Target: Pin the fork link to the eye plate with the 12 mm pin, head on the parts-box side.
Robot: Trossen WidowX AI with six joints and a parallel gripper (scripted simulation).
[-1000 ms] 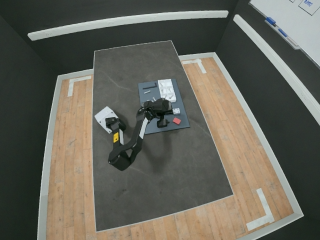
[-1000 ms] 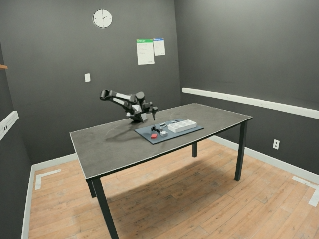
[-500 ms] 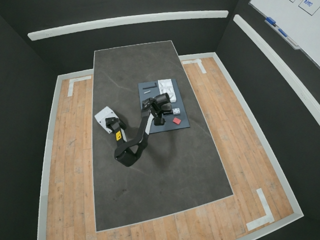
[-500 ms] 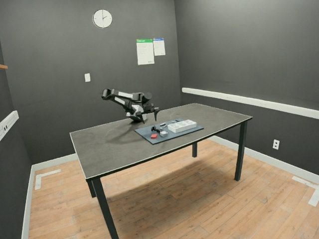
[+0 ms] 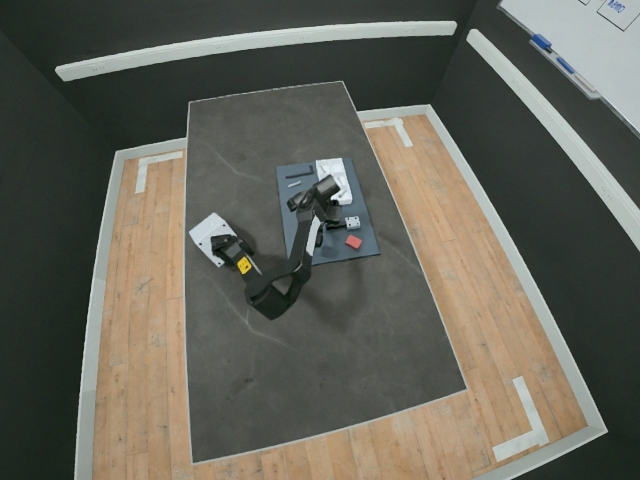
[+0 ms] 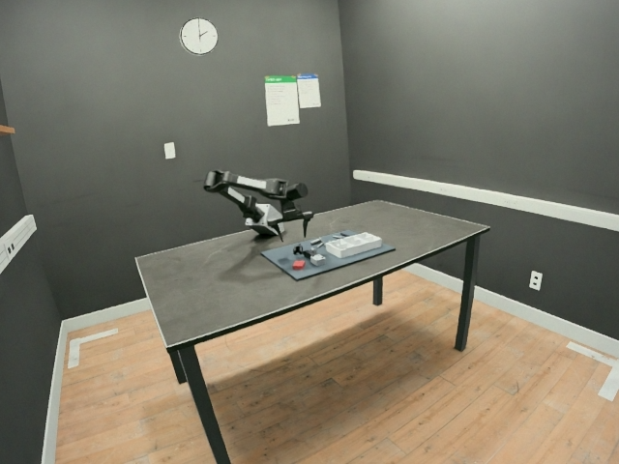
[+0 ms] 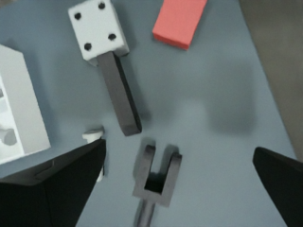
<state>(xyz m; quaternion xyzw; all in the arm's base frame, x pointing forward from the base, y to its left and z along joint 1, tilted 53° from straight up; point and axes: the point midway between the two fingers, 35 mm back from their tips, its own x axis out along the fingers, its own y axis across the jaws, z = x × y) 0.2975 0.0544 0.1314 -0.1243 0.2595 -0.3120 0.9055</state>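
Right now the eye plate is 60 mm ahead of my hand, 20 mm to the left of it and 90 mm below it. Round my hand: grey block: 140 mm ahead, 80 mm below; then red block: 100 mm ahead, 70 mm to the right, 100 mm below; then blue-grey mat: 70 mm ahead, 120 mm to the left, 110 mm below.
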